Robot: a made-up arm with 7 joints.
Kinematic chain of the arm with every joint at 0, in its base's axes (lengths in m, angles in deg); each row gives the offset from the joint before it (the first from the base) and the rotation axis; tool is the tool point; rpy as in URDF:
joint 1: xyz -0.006 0.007 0.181 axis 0 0.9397 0.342
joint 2: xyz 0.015 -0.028 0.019 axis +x
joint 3: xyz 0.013 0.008 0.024 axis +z
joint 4: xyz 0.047 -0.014 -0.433 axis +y
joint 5: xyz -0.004 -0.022 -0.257 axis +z
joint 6: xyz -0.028 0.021 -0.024 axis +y
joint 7: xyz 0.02 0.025 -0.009 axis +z
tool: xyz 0 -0.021 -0.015 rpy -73.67 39.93 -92.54
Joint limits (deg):
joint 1: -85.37..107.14
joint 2: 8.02..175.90
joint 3: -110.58..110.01
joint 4: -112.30..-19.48
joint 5: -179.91..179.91
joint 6: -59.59..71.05
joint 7: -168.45..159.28
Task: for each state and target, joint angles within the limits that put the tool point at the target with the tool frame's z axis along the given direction. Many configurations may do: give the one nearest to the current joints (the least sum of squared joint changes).
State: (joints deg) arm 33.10 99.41 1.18 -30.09 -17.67 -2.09 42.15
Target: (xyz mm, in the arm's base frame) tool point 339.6 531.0 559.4 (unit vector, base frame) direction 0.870 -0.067 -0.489
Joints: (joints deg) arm 34.86 138.44 -15.02 -19.48 -28.83 39.85 71.65
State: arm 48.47 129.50 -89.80 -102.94 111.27 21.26 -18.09
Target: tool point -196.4 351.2 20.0 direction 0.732 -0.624 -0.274
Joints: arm 23.80 105.17 -91.55 -112.30 107.40 38.17 -53.84
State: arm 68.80 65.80 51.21 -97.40 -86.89 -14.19 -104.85
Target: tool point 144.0 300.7 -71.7 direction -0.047 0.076 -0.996
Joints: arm 24.88 20.41 38.52 -112.30 -66.94 -11.99 -70.11
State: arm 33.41 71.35 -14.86 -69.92 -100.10 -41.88 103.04
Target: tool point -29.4 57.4 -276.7 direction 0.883 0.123 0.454
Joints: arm 42.12 35.01 -30.08 -92.80 -77.80 -44.65 128.16
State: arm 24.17 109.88 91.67 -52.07 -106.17 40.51 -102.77
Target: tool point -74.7 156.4 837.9 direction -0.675 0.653 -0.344
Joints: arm -12.74 136.80 89.35 -44.67 -107.99 -0.28 -110.99
